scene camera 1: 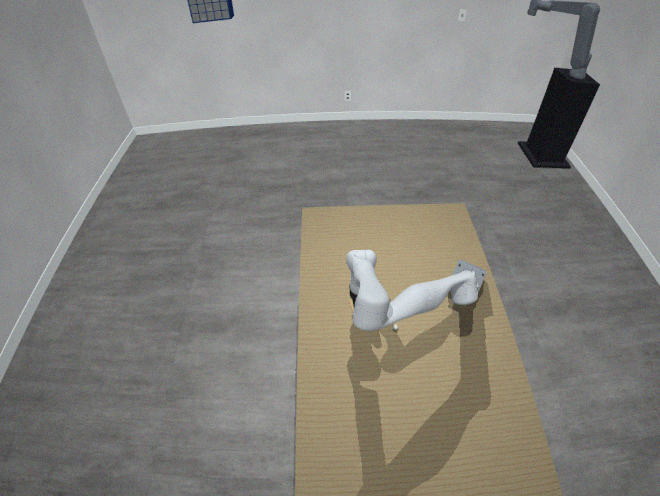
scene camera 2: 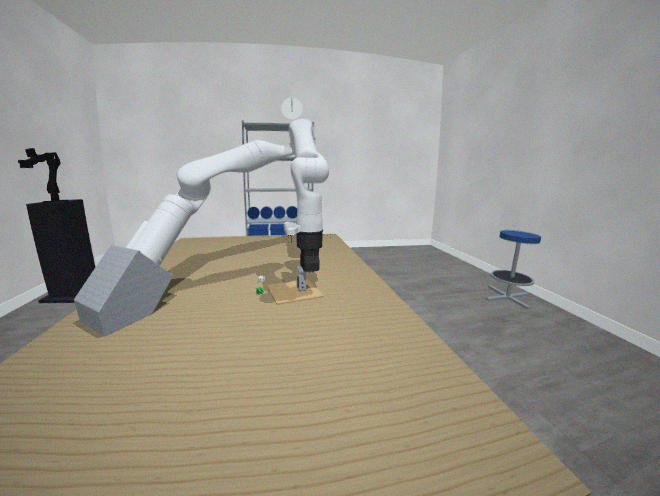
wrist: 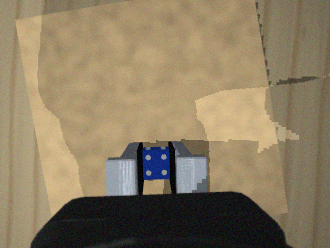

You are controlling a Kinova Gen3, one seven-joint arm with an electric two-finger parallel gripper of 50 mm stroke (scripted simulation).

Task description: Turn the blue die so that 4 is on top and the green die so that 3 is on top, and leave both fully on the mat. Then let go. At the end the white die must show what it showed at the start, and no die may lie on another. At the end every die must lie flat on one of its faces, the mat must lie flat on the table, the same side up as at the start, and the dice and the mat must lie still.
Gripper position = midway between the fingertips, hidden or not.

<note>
In view: my gripper (scene camera 2: 301,288), a blue die (wrist: 156,164) and a tan mat (scene camera 2: 287,292).
The tan mat also shows in the wrist view (wrist: 96,83). My gripper is seen too in the wrist view (wrist: 156,160).
</note>
